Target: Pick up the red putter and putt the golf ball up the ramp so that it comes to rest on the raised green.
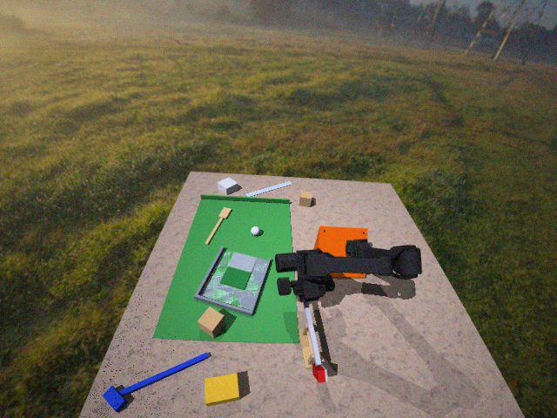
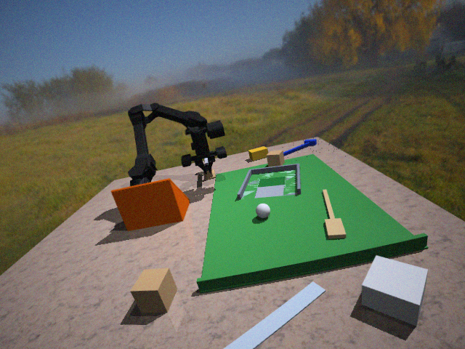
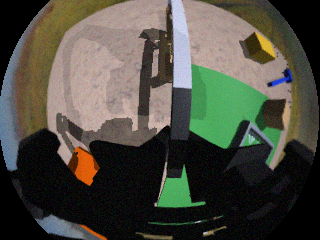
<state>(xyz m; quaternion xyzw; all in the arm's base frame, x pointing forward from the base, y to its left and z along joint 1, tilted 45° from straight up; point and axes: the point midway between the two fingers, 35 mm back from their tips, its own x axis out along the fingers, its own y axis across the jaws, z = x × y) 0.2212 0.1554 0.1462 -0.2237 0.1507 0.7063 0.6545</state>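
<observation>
The red putter is 2 cm behind my gripper tip, 11 cm to the left of it and 2 cm above it. From my gripper tip the other things lie so: yellow block (24 cm ahead, 26 cm to the left, 3 cm below); grey frame (25 cm ahead, 10 cm to the right, 5 cm below); tan stand (2 cm behind, 14 cm to the left, 2 cm below).
</observation>
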